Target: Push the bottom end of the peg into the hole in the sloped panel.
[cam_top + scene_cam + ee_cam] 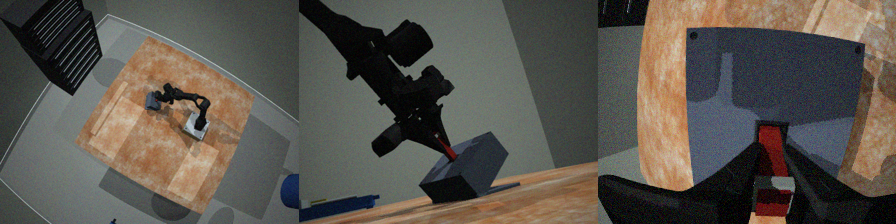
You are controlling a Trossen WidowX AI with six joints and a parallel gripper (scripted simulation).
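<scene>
Now: the blue-grey sloped panel block 4 cm below my gripper tip, 3 cm ahead of it and 1 cm to the left of it. From my gripper tip the other things lie so: red peg: 1 cm behind, 1 cm above.
</scene>
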